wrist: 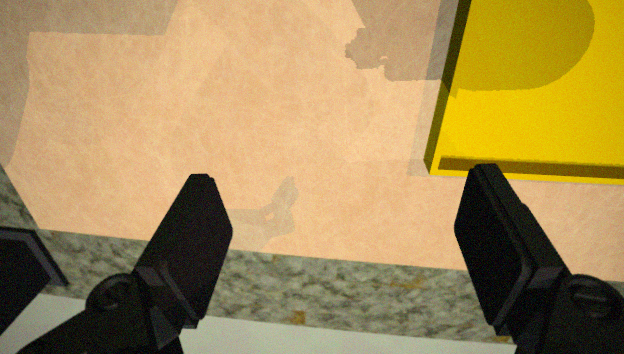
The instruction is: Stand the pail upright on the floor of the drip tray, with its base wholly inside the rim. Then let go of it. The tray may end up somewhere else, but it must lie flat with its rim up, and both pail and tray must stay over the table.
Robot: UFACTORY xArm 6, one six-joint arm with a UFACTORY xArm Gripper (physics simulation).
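Places are measured from the arm's base along level axes (x back, y left, z down), in millimetres.
Pixels of known places: gripper, fingertip midpoint: (pixel 337 200).
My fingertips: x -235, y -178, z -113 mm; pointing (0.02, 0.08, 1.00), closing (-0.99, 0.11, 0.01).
Behind a point stands the place of what it marks.
The yellow drip tray (pixel 540 125) {y -217, x -416, z 65 mm} shows in part at the upper right of the wrist view. It lies flat with its rim up, and its near left corner is in view. The rest of it runs out past the top and right edges. A rounded shadow falls on its floor. The pail does not show in this view. My gripper (pixel 337 200) {y -178, x -235, z -113 mm} is wide open with nothing between its fingers. It is above the table near the edge, mostly left of the tray, with the right fingertip overlapping the tray's near rim in the picture.
The peach table top (pixel 300 125) {y -233, x -200, z 69 mm} has an edge running across the lower part of the view and another edge at the left. Beyond the lower edge are a mottled grey-green surface (pixel 350 295) and a pale surface (pixel 280 335). Shadows of the arm fall on the table.
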